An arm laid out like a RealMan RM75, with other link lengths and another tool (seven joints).
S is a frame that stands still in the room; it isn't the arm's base.
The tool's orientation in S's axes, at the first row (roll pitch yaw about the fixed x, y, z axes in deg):
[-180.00 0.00 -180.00]
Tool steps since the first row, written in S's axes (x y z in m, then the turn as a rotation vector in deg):
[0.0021 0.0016 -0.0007 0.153 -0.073 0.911]
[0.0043 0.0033 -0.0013 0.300 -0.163 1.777]
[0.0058 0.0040 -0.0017 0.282 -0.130 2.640]
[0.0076 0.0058 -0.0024 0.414 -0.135 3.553]
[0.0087 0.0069 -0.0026 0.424 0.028 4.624]
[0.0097 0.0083 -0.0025 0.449 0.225 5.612]
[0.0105 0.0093 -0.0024 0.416 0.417 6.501]
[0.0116 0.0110 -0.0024 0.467 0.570 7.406]
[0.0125 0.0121 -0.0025 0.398 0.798 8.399]
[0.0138 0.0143 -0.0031 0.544 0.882 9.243]
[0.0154 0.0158 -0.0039 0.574 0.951 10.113]
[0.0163 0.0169 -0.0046 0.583 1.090 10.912]
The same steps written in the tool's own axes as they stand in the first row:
[-0.0021 0.0016 0.0007 -0.153 -0.073 -0.911]
[-0.0043 0.0033 0.0013 -0.300 -0.163 -1.777]
[-0.0058 0.0040 0.0017 -0.282 -0.130 -2.640]
[-0.0076 0.0058 0.0024 -0.414 -0.135 -3.553]
[-0.0087 0.0069 0.0026 -0.424 0.028 -4.624]
[-0.0097 0.0083 0.0025 -0.449 0.225 -5.612]
[-0.0105 0.0093 0.0024 -0.416 0.417 -6.501]
[-0.0116 0.0110 0.0024 -0.467 0.570 -7.406]
[-0.0125 0.0121 0.0025 -0.398 0.798 -8.399]
[-0.0138 0.0143 0.0031 -0.544 0.882 -9.243]
[-0.0154 0.0158 0.0039 -0.574 0.951 -10.113]
[-0.0163 0.0169 0.0046 -0.583 1.090 -10.912]

